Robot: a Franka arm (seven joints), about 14 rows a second.
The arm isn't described. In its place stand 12 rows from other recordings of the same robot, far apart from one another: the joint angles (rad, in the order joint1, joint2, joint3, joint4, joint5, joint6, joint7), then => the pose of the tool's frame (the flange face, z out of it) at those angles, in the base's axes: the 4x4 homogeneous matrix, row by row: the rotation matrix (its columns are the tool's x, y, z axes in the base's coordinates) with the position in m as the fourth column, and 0 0 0 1 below.
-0.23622 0.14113 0.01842 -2.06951 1.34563 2.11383 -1.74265 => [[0.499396 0.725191 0.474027 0.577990], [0.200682 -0.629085 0.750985 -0.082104], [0.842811 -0.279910 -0.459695 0.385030], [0 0 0 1]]
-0.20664 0.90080 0.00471 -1.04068 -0.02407 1.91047 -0.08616 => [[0.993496 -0.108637 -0.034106 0.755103], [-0.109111 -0.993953 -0.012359 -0.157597], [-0.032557 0.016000 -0.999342 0.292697], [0 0 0 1]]
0.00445 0.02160 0.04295 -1.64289 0.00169 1.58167 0.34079 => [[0.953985 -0.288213 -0.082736 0.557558], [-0.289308 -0.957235 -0.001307 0.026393], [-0.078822 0.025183 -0.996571 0.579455], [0 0 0 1]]
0.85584 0.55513 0.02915 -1.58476 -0.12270 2.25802 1.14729 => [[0.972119 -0.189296 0.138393 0.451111], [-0.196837 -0.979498 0.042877 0.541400], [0.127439 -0.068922 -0.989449 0.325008], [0 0 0 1]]
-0.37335 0.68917 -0.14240 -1.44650 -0.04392 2.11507 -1.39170 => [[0.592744 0.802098 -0.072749 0.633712], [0.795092 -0.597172 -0.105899 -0.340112], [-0.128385 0.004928 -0.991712 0.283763], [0 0 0 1]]
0.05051 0.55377 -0.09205 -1.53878 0.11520 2.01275 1.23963 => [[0.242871 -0.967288 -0.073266 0.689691], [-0.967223 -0.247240 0.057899 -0.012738], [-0.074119 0.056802 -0.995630 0.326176], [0 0 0 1]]
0.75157 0.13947 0.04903 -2.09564 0.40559 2.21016 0.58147 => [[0.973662 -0.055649 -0.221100 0.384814], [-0.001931 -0.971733 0.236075 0.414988], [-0.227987 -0.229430 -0.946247 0.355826], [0 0 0 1]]
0.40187 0.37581 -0.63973 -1.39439 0.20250 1.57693 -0.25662 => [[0.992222 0.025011 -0.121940 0.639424], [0.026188 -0.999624 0.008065 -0.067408], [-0.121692 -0.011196 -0.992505 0.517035], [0 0 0 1]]
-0.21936 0.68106 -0.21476 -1.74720 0.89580 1.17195 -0.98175 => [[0.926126 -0.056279 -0.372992 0.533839], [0.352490 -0.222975 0.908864 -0.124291], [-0.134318 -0.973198 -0.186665 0.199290], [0 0 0 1]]
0.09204 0.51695 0.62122 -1.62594 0.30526 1.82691 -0.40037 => [[0.558966 0.663717 -0.497029 0.506523], [0.828779 -0.466081 0.309667 0.404679], [-0.026125 -0.585020 -0.810598 0.362928], [0 0 0 1]]
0.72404 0.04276 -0.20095 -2.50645 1.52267 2.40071 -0.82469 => [[0.998084 0.061869 -0.000196 0.391489], [0.039479 -0.634449 0.771956 0.233518], [0.047636 -0.770485 -0.635676 0.258038], [0 0 0 1]]
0.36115 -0.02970 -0.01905 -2.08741 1.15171 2.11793 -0.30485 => [[0.999214 0.035255 0.018137 0.511704], [0.004265 -0.550398 0.834892 0.226358], [0.039417 -0.834158 -0.550115 0.466960], [0 0 0 1]]
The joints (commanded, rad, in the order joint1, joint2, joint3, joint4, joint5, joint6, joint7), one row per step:
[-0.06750, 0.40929, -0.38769, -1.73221, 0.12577, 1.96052, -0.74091]
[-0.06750, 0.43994, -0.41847, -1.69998, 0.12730, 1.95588, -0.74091]
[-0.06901, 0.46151, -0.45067, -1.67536, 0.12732, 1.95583, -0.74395]
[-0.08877, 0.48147, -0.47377, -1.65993, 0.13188, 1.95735, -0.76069]
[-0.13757, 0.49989, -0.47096, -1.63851, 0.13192, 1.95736, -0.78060]
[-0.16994, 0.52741, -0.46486, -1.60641, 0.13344, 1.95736, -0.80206]
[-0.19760, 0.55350, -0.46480, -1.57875, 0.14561, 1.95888, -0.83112]
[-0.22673, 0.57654, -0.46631, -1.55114, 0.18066, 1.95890, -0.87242]
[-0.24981, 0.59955, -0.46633, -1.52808, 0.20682, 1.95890, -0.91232]
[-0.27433, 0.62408, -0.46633, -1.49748, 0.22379, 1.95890, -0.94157]
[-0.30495, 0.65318, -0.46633, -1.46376, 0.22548, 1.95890, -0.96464]
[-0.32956, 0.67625, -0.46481, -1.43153, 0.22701, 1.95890, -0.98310]
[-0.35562, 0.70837, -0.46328, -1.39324, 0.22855, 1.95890, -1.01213]
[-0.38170, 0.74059, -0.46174, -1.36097, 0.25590, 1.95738, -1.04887]
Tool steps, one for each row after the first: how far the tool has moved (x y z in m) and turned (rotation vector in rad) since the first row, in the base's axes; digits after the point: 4 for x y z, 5 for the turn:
[0.0008, -0.0172, -0.0018, -0.02071, 0.00602, -0.02386]
[-0.0013, -0.0357, -0.0007, -0.04349, 0.00683, -0.04691]
[-0.0089, -0.0593, -0.0032, -0.05451, 0.01107, -0.06964]
[-0.0184, -0.0866, -0.0053, -0.05850, 0.01191, -0.09174]
[-0.0195, -0.1032, -0.0089, -0.06370, 0.01147, -0.09128]
[-0.0219, -0.1195, -0.0130, -0.06197, 0.00701, -0.08960]
[-0.0251, -0.1360, -0.0154, -0.04379, -0.01211, -0.08965]
[-0.0273, -0.1486, -0.0201, -0.02928, -0.02371, -0.08006]
[-0.0291, -0.1628, -0.0226, -0.02638, -0.03460, -0.07571]
[-0.0338, -0.1811, -0.0268, -0.03471, -0.03378, -0.07499]
[-0.0363, -0.1952, -0.0281, -0.04325, -0.03741, -0.07174]
[-0.0385, -0.2101, -0.0331, -0.05108, -0.03674, -0.05734]
[-0.0416, -0.2234, -0.0413, -0.03773, -0.04765, -0.04882]

